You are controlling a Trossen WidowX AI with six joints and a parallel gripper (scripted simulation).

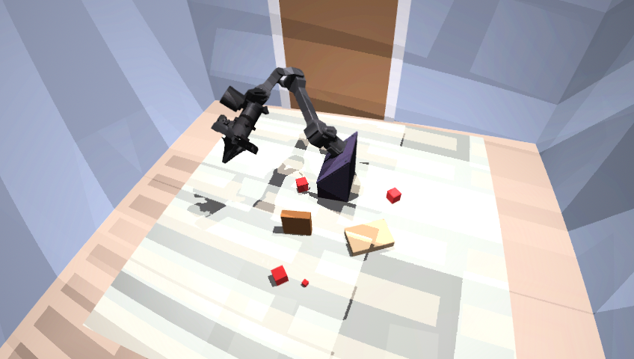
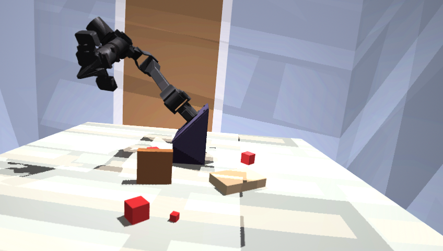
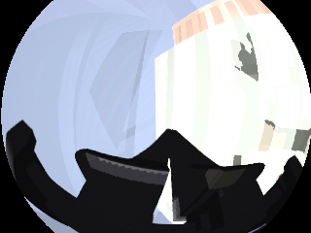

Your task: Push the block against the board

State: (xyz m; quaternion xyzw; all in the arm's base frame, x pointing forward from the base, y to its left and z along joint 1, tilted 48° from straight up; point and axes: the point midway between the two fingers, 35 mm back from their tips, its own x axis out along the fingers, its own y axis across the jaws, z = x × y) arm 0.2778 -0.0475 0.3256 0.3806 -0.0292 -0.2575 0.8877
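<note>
My gripper tip is 2 cm past the orange square block, 22 cm to the right of it and 24 cm above it. From my gripper tip the other things lie so: cream board: 7 cm behind, 47 cm to the left, 27 cm below.
</note>
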